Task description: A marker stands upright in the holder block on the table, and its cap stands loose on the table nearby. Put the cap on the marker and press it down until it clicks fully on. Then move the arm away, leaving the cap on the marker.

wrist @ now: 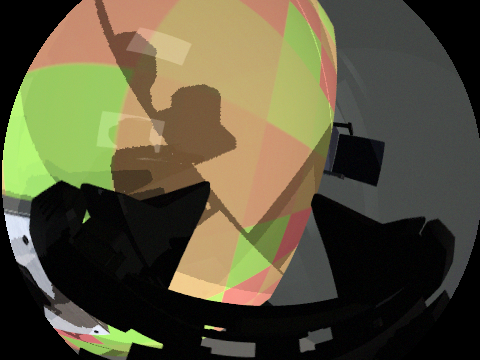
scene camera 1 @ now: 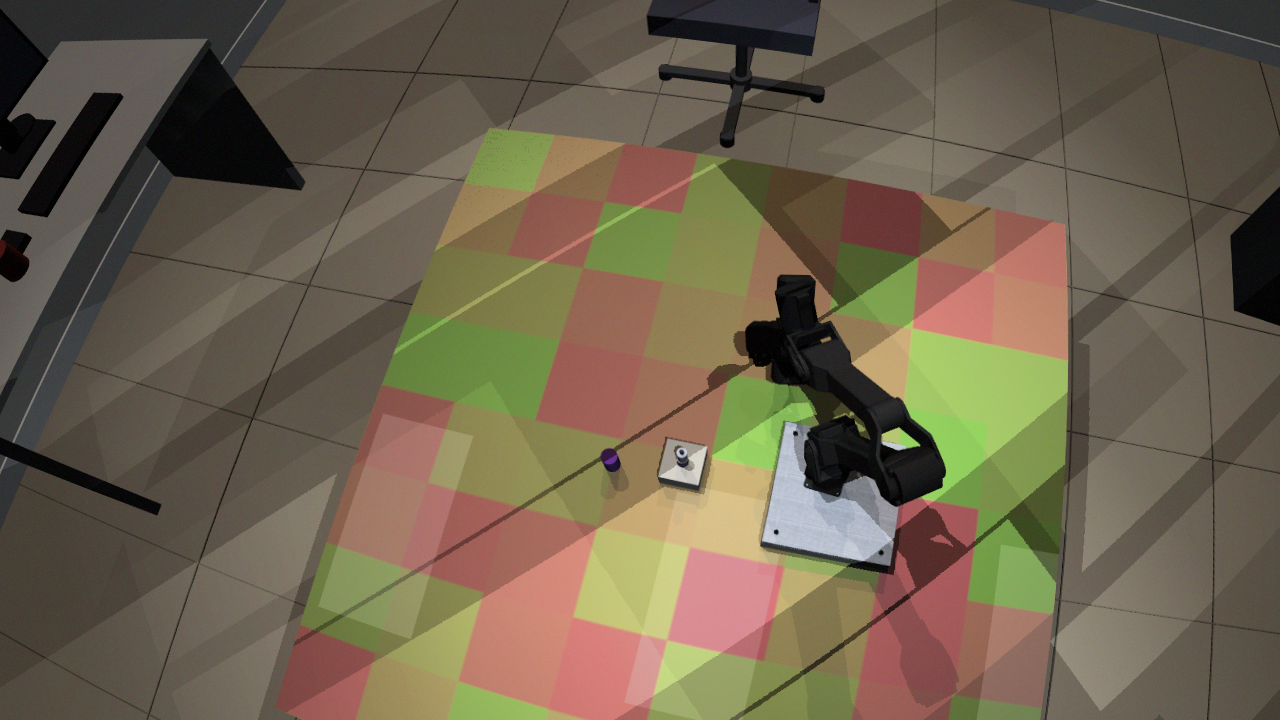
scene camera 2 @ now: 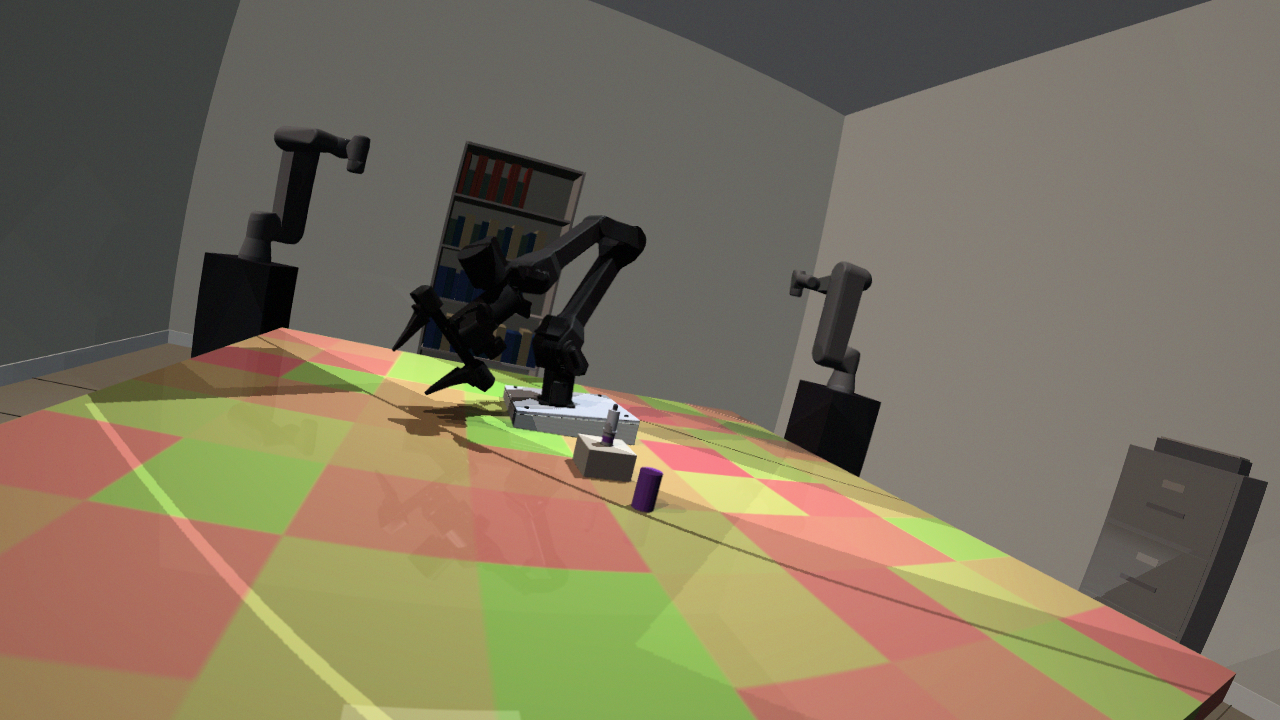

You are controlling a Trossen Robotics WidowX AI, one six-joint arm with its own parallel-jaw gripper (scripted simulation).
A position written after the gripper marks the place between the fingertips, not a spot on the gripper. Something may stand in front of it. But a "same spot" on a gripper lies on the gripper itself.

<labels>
gripper: wrist 263,193; scene camera 1; scene camera 2
same spot on gripper: (scene camera 1: 765,340) = (scene camera 2: 485,326)
</labels>
